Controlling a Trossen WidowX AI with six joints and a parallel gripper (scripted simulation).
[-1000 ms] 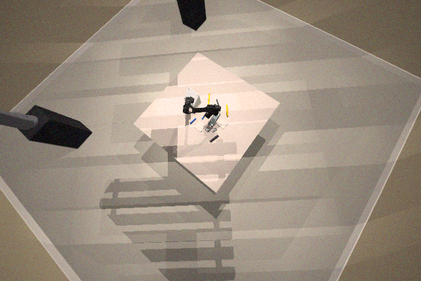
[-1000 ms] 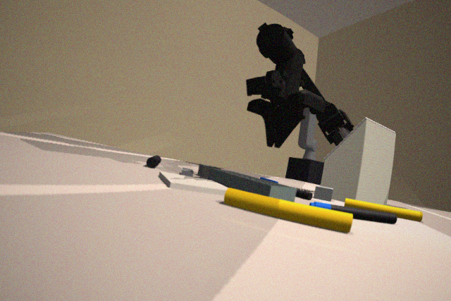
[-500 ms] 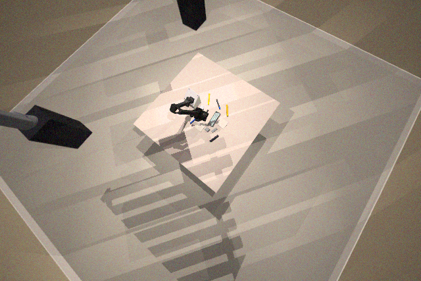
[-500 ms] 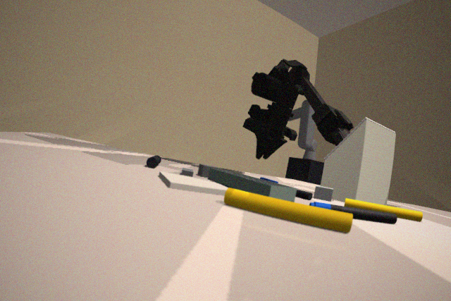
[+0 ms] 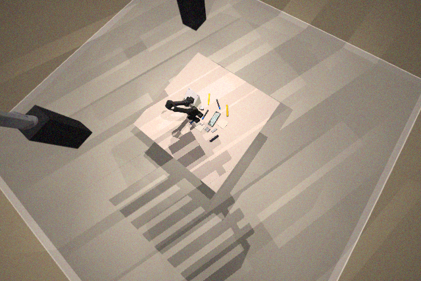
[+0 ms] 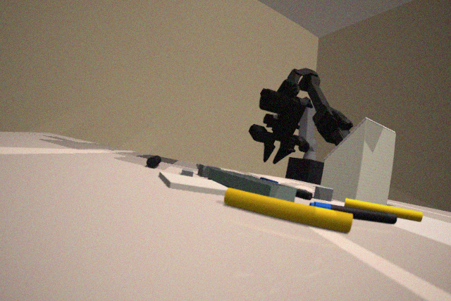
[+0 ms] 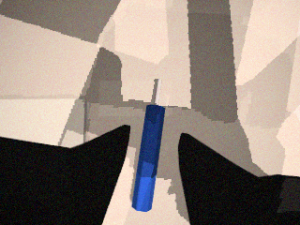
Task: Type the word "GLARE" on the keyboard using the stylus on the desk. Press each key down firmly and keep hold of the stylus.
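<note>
Now: gripper tip 20 mm to the left of the blue stylus and 60 mm above it. Also, from my gripper tip: small grey cube: 10 mm behind, 210 mm to the left, 50 mm below; small black object: 340 mm ahead, 10 mm to the right, 50 mm below.
</note>
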